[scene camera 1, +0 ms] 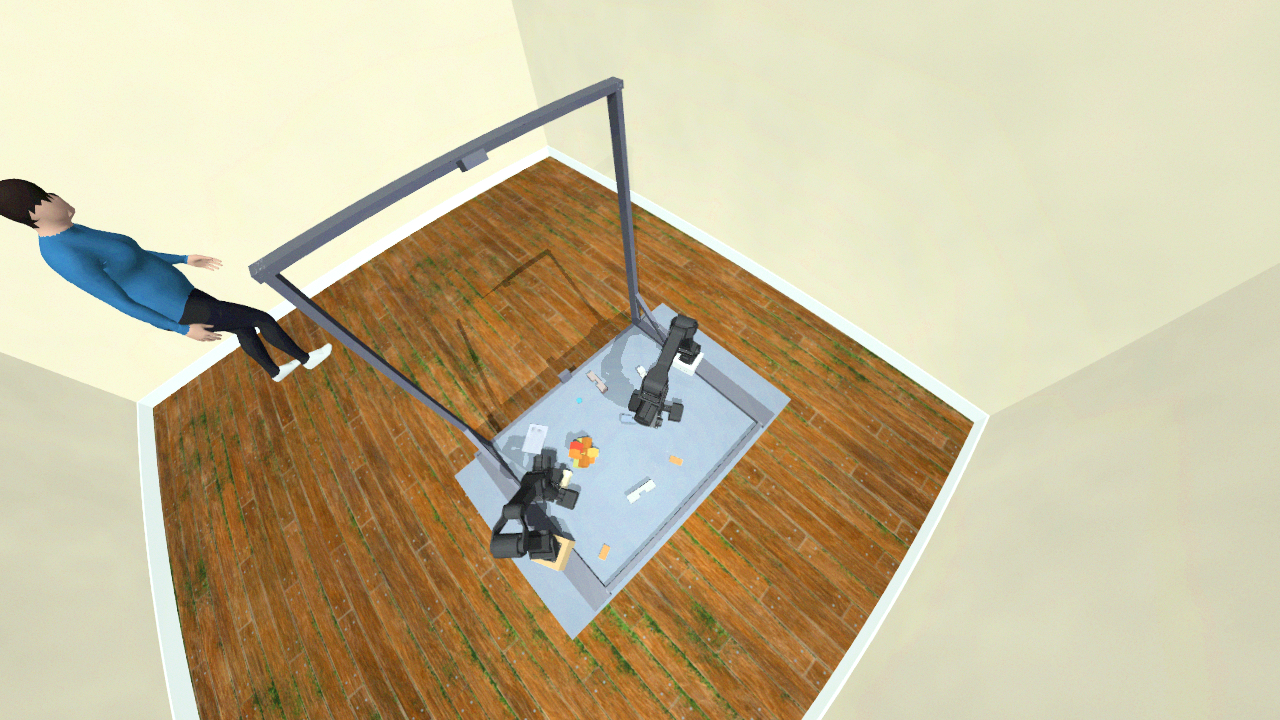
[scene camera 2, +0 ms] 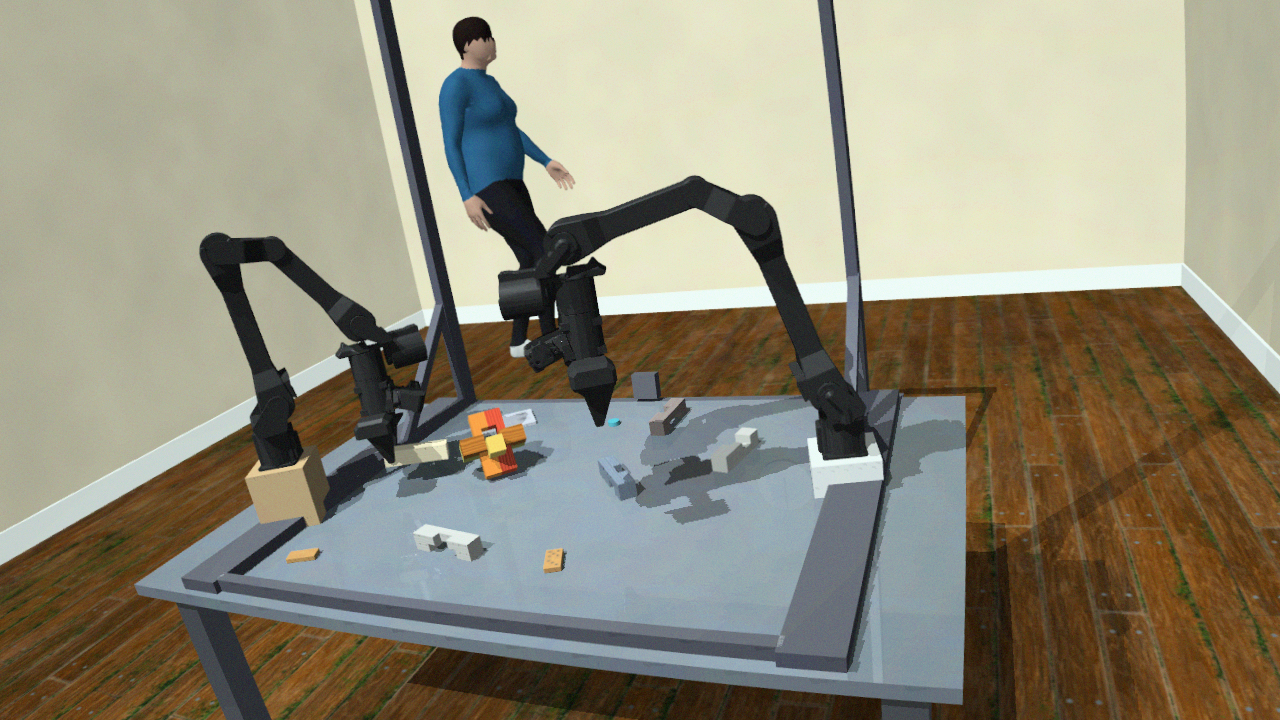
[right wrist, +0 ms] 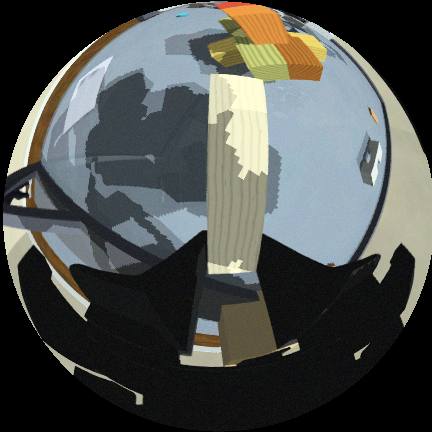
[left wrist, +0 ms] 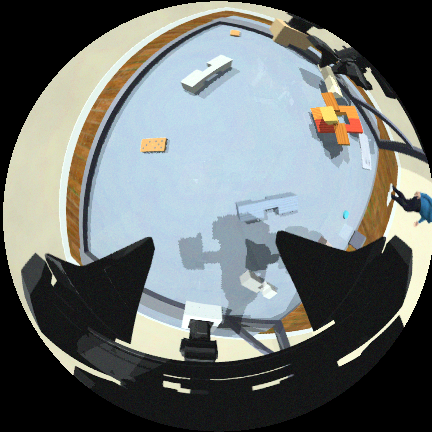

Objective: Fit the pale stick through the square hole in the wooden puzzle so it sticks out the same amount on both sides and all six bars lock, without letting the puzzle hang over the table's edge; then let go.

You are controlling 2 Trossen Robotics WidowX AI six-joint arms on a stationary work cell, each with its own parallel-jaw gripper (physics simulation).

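Pixels of known places: left gripper, fingertip midpoint: (scene camera 2: 596,415) (left wrist: 214,241); right gripper, fingertip midpoint: (scene camera 1: 559,497) (scene camera 2: 393,460) (right wrist: 229,236) (left wrist: 323,69); left arm's base, origin of the base link: (scene camera 1: 688,357) (scene camera 2: 843,449) (left wrist: 199,324); right arm's base, origin of the base link: (scene camera 1: 550,550) (scene camera 2: 281,461) (right wrist: 261,357).
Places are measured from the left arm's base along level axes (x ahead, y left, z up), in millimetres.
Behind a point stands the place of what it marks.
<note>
The wooden puzzle (scene camera 1: 583,451) (scene camera 2: 494,445) @(x 562, y -92, z 21 mm) (left wrist: 328,115) @(x 555, y -97, z 23 mm) (right wrist: 262,25), of orange, red, yellow and green bars, stands on the table, well inside its edges. My right gripper (scene camera 2: 390,458) @(x 767, y -119, z -1 mm) (right wrist: 229,236) @(x 767, y -119, z -1 mm) is shut on one end of the pale stick (scene camera 2: 422,451) @(x 709, y -122, z 9 mm) (left wrist: 330,81) @(x 701, y -124, z 11 mm) (right wrist: 237,150) @(x 717, y -135, z 16 mm) and holds it about level above the table. The stick's free end points toward the puzzle, with a small gap between them in scene camera 2. The puzzle's square hole cannot be made out in the right wrist view. My left gripper (scene camera 2: 600,420) @(x 345, y 46, z 111 mm) (left wrist: 214,241) @(x 345, y 46, z 111 mm) is open and empty, above the table, away from the puzzle.
A blue-grey notched block (scene camera 2: 617,476) @(x 348, y -24, z -22 mm) (left wrist: 267,206) @(x 355, y -44, z -22 mm) lies below my left gripper. A white notched block (scene camera 2: 447,540) @(x 574, y 141, z -23 mm) (left wrist: 207,74) @(x 564, y 116, z -23 mm) and orange tiles (scene camera 2: 554,560) @(x 408, y 179, z -42 mm) (left wrist: 153,145) @(x 409, y 169, z -42 mm) lie toward the front. A brown block (scene camera 2: 667,417) @(x 290, y -252, z -24 mm) and a beige block (scene camera 2: 733,454) @(x 168, y -80, z -29 mm) lie farther right.
</note>
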